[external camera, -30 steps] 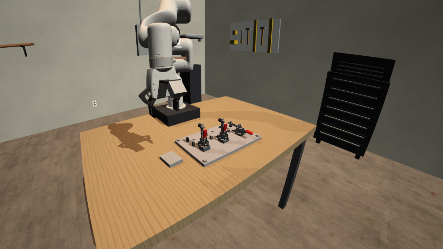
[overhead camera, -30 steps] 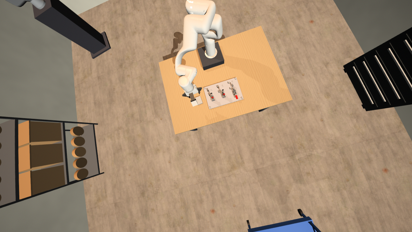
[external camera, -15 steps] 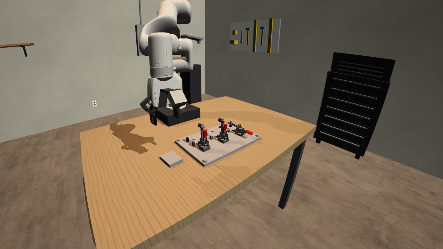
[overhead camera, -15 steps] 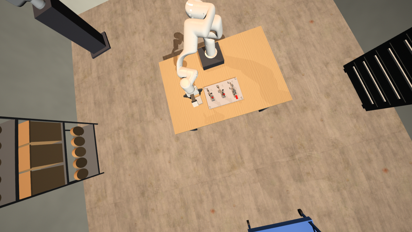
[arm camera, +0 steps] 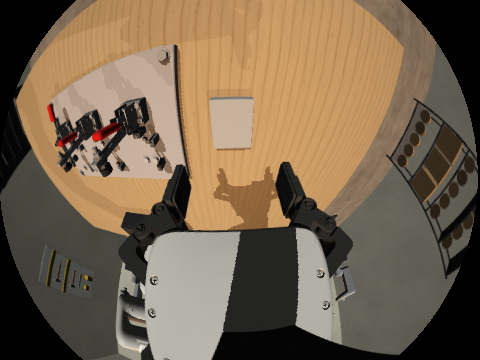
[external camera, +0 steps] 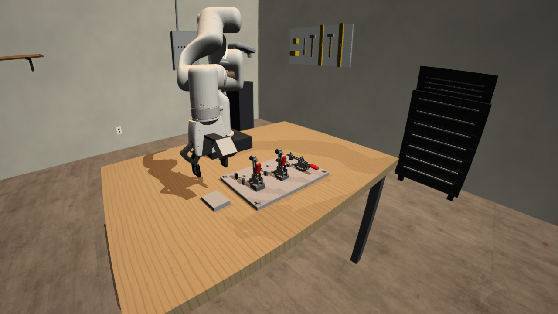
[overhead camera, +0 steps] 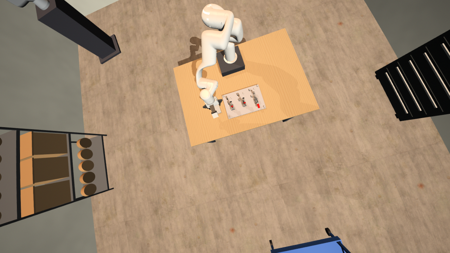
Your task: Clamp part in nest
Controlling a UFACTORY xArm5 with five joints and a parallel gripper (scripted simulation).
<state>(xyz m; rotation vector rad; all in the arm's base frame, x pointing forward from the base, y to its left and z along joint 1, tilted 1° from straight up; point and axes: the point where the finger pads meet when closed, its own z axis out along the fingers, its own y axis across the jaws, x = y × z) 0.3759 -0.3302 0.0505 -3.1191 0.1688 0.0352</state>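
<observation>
Now: the flat part 12 cm below my hand. Also, from my hand: grey fixture plate 25 cm to the left, 12 cm below, 5 cm ahead.
</observation>
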